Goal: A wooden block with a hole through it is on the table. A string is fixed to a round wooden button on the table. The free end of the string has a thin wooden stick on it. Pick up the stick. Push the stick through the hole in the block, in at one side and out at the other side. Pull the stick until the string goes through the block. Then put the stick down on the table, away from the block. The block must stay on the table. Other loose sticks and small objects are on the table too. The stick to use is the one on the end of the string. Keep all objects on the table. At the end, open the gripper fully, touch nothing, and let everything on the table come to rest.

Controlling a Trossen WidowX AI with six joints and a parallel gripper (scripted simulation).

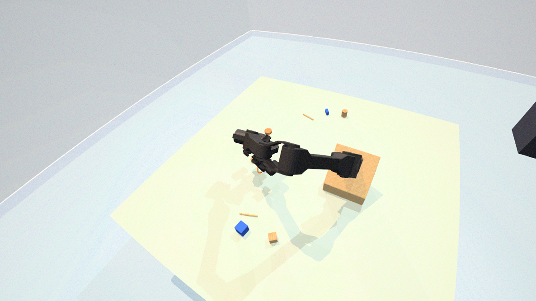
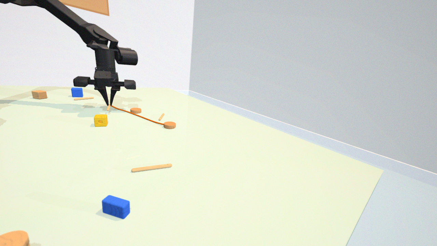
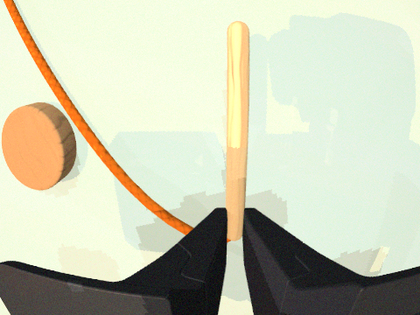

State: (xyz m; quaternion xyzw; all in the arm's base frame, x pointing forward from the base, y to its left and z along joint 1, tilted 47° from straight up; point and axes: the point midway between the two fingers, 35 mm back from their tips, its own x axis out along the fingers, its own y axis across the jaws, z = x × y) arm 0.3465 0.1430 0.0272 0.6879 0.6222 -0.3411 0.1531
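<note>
Now: gripper tip 15 cm to the left of the yellow block and 5 cm past it. Round my gripper tip: wooden cube 24 cm to the left, 19 cm behind, 1 cm below; then thin wooden stick 1 cm to the right; then blue block 54 cm to the right, 10 cm behind, 1 cm below.
</note>
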